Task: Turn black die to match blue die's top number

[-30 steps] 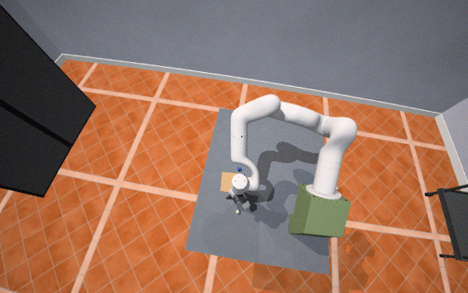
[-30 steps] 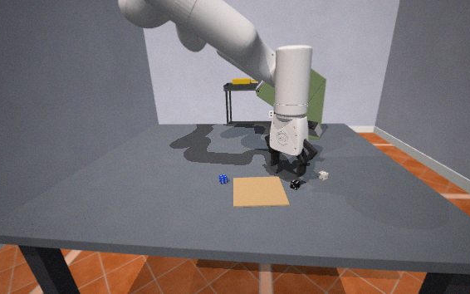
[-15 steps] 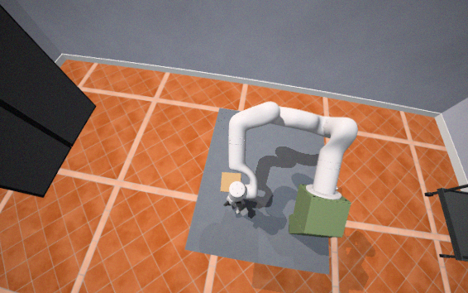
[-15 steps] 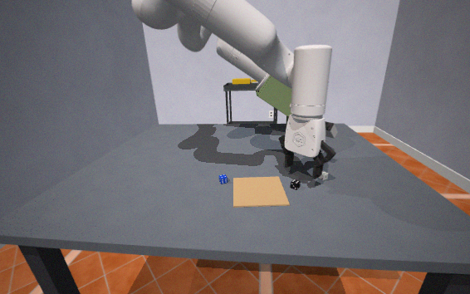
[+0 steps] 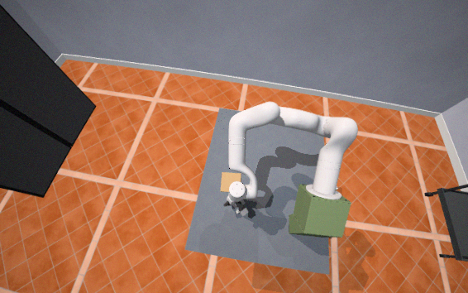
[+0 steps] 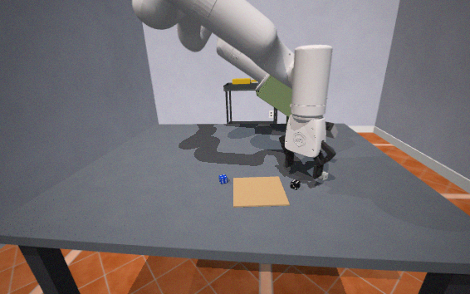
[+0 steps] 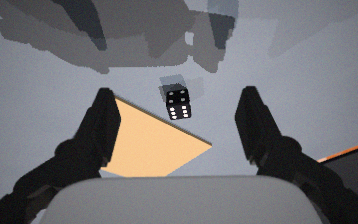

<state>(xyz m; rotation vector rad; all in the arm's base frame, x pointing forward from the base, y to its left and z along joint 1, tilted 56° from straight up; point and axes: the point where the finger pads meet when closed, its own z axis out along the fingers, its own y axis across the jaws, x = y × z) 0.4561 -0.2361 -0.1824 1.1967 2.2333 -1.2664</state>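
My hand is 4 cm above the black die, 2 cm to the left of it and 2 cm short of it. The rest, counted from my hand: tan mat 13 cm to the right, 5 cm below, 3 cm ahead; then white die 7 cm to the left, 4 cm below, 2 cm behind; then blue die 23 cm to the right, 4 cm below, 3 cm behind.
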